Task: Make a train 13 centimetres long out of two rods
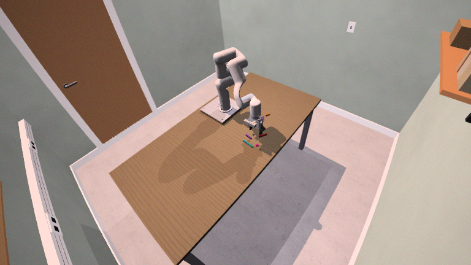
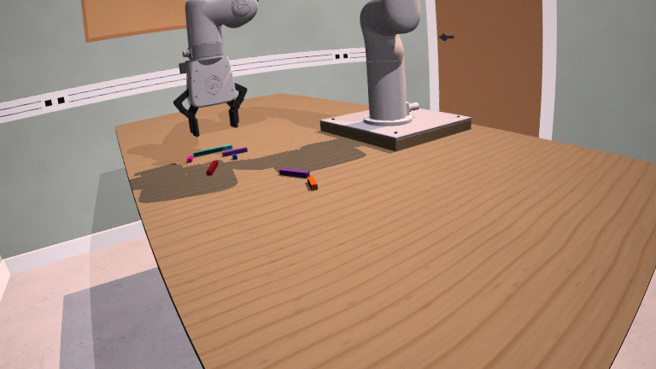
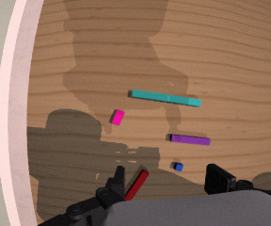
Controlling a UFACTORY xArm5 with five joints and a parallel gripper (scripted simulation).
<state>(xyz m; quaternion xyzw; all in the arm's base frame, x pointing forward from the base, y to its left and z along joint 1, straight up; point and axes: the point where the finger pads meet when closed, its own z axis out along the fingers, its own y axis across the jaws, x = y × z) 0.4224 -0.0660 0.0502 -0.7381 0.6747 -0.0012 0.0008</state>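
Now: hand 70 mm above the blue rod, 30 mm past it and 10 mm to the right of it. Round my hand: turquoise rod (90 mm to the right, 70 mm below, 10 mm behind); then magenta rod (70 mm below, 60 mm to the right, 60 mm ahead); then red rod (70 mm below, 50 mm to the left, 30 mm ahead).
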